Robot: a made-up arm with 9 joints.
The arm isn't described. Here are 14 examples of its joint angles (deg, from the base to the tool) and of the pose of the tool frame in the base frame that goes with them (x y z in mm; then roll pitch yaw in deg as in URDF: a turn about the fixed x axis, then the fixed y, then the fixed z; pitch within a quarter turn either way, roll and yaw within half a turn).
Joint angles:
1: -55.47 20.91 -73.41 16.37 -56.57 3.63 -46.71 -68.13 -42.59
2: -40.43 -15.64 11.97 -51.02 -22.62 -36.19 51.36 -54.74 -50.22
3: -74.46 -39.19 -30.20 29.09 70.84 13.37 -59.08 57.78 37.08
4: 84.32 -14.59 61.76 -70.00 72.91 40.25 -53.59 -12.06 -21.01
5: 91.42 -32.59 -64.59 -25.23 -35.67 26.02 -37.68 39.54 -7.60
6: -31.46 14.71 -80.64 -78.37 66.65 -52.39 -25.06 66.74 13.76
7: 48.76 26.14 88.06 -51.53 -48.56 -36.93 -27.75 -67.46 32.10
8: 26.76 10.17 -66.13 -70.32 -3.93 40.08 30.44 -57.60 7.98
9: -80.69 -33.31 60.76 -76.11 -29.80 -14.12 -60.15 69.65 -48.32
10: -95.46 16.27 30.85 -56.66 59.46 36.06 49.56 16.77 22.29
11: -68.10 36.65 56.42 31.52 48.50 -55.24 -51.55 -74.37 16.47
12: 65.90 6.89 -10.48 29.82 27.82 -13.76 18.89 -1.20 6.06
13: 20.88 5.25 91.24 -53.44 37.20 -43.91 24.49 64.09 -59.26
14: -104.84 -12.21 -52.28 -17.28 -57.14 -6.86 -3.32 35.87 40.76
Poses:
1: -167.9 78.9 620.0 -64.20 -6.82 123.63
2: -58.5 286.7 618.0 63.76 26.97 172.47
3: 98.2 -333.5 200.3 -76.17 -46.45 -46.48
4: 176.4 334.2 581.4 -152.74 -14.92 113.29
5: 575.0 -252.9 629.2 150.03 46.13 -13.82
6: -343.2 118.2 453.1 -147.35 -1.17 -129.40
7: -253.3 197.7 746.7 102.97 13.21 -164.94
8: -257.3 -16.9 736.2 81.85 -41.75 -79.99
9: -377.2 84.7 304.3 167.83 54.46 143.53
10: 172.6 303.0 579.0 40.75 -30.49 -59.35
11: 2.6 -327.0 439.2 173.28 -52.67 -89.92
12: -17.8 -151.5 940.9 62.58 31.21 -131.87
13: -98.0 261.9 659.0 63.40 -3.11 66.44
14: -198.0 -124.1 155.2 -42.14 -63.52 168.78
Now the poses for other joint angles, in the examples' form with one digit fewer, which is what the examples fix.
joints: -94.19 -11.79 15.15 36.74 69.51 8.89 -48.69 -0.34 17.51
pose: 288 -266 251 -78.3 -48.8 -69.9
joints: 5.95 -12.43 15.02 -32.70 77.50 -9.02 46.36 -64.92 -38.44
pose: -126 208 822 -16.4 53.7 121.8
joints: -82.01 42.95 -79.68 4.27 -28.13 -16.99 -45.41 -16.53 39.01
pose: -91 208 516 68.1 -71.6 -35.4
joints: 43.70 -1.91 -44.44 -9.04 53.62 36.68 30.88 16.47 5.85
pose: -204 136 857 133.7 27.8 -134.7
